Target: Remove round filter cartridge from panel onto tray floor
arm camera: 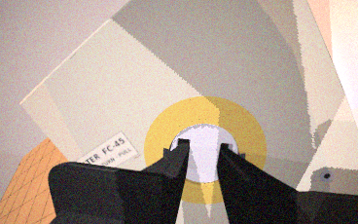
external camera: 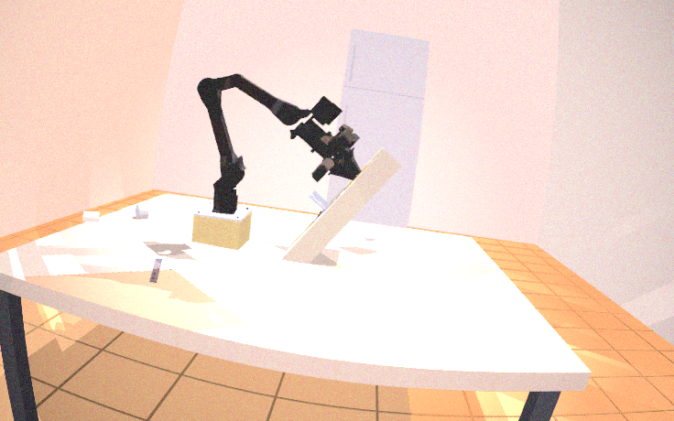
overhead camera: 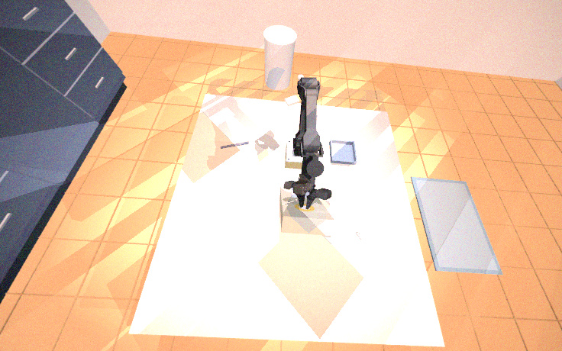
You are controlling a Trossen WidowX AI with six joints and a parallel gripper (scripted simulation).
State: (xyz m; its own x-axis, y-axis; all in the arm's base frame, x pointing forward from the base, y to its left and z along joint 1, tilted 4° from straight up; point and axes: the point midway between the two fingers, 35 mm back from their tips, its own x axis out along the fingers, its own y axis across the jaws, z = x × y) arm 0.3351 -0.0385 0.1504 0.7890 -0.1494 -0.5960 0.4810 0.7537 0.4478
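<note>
My gripper tip is now 80 mm above the cream service panel, 40 mm past it and 10 mm to the right of it. The rest, counted from my gripper tip: round white filter cartridge: 10 mm below, 10 mm ahead; then blue tray: 380 mm behind, 340 mm to the left, 220 mm below.
</note>
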